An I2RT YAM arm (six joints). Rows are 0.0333 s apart.
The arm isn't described. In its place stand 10 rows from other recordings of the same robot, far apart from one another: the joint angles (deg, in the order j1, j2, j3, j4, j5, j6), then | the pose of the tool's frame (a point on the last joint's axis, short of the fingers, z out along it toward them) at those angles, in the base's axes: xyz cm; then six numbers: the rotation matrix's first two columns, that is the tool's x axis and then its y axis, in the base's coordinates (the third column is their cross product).
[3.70 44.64 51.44 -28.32 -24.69 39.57] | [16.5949, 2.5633, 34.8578, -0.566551, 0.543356, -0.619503, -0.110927, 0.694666, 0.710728]
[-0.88 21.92 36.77 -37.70 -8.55 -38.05] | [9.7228, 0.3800, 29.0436, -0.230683, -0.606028, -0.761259, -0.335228, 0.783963, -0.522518]
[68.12 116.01 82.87 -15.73 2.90 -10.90] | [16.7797, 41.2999, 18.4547, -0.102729, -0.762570, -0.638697, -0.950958, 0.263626, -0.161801]
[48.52 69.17 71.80 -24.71 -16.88 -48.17] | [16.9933, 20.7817, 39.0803, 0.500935, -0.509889, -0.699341, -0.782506, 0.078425, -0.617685]
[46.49 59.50 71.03 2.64 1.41 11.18] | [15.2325, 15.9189, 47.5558, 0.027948, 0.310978, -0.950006, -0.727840, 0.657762, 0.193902]
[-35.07 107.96 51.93 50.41 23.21 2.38] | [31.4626, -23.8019, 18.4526, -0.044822, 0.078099, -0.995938, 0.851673, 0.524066, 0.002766]
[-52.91 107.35 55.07 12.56 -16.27 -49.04] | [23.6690, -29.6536, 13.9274, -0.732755, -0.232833, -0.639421, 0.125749, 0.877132, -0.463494]
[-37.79 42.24 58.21 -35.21 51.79 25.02] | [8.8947, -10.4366, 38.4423, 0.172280, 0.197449, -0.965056, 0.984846, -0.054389, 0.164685]
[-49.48 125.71 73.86 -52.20 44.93 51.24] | [20.7336, -28.1284, 7.6025, -0.061792, 0.921992, -0.382248, 0.758669, -0.205465, -0.618227]
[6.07 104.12 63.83 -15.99 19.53 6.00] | [36.8975, 2.7269, 16.7405, -0.813694, 0.012542, -0.581159, 0.170872, 0.960759, -0.218507]
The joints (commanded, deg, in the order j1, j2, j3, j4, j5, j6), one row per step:
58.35 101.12 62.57 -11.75 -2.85 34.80
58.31 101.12 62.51 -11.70 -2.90 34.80
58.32 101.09 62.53 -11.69 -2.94 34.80
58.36 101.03 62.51 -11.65 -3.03 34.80
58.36 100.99 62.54 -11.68 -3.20 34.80
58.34 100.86 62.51 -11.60 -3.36 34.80
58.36 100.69 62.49 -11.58 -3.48 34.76
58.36 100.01 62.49 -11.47 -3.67 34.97
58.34 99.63 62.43 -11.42 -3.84 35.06
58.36 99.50 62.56 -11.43 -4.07 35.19
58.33 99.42 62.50 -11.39 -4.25 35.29
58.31 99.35 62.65 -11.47 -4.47 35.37
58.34 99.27 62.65 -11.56 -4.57 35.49
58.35 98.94 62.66 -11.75 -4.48 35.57
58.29 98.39 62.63 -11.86 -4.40 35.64
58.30 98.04 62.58 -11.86 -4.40 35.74
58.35 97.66 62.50 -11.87 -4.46 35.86
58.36 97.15 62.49 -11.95 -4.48 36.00
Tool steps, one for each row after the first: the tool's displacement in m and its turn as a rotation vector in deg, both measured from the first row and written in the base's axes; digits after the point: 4 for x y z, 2 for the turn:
0.0001 -0.0002 -0.0003 0.01 0.04 -0.01
0.0001 -0.0001 0.0000 0.08 0.03 0.03
-0.0002 0.0000 0.0004 0.18 0.05 0.13
-0.0003 0.0000 0.0007 0.29 0.14 0.23
-0.0004 -0.0001 0.0015 0.50 0.15 0.32
-0.0007 -0.0002 0.0024 0.68 0.12 0.45
-0.0012 -0.0008 0.0067 1.49 -0.06 0.41
-0.0015 -0.0013 0.0088 1.90 -0.09 0.44
-0.0016 -0.0010 0.0103 2.24 0.00 0.51
-0.0016 -0.0013 0.0105 2.39 0.15 0.52
-0.0015 -0.0010 0.0116 2.62 0.26 0.59
-0.0019 -0.0011 0.0120 2.69 0.40 0.59
-0.0022 -0.0017 0.0138 2.80 0.31 0.48
-0.0024 -0.0028 0.0168 3.14 0.08 0.33
-0.0028 -0.0034 0.0187 3.42 -0.01 0.26
-0.0036 -0.0039 0.0205 3.73 -0.06 0.27
-0.0042 -0.0047 0.0234 4.13 -0.18 0.19

